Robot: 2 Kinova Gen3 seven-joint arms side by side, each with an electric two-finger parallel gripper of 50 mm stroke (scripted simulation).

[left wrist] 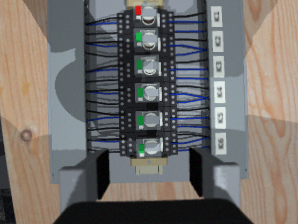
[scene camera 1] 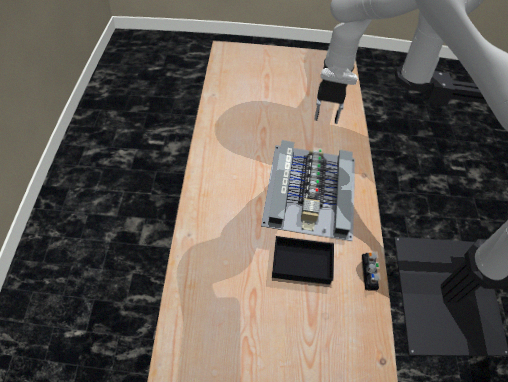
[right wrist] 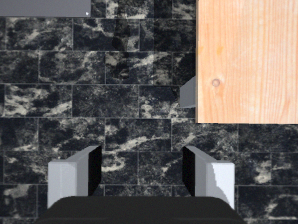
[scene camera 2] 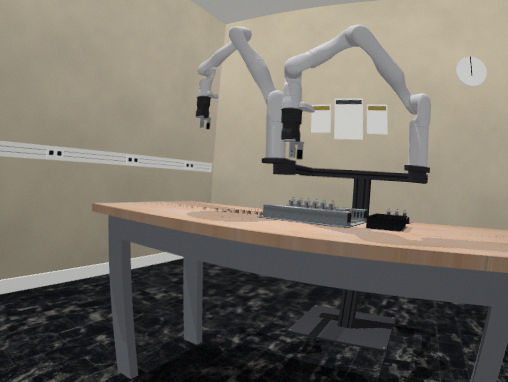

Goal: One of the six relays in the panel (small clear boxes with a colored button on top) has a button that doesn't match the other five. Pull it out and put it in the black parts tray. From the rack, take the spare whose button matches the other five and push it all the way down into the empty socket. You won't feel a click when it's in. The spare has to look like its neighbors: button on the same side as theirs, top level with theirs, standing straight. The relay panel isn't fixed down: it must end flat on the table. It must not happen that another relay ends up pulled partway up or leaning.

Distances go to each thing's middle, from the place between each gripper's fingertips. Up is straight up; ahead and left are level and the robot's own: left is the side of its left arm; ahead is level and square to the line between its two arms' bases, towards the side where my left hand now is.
The relay panel [scene camera 1: 290, 203] lies 200 mm below my left hand [scene camera 2: 295, 158], 100 mm to the left of it and 20 mm ahead of it. The rest, counted from my left hand: black parts tray [scene camera 1: 311, 261] (350 mm to the left, 210 mm below, 80 mm ahead).
Right now my right hand is 730 mm to the right of the relay panel, 400 mm short of it and 390 mm above it. The rest, counted from my right hand: black parts tray 980 mm to the left, 460 mm ahead, 390 mm below.
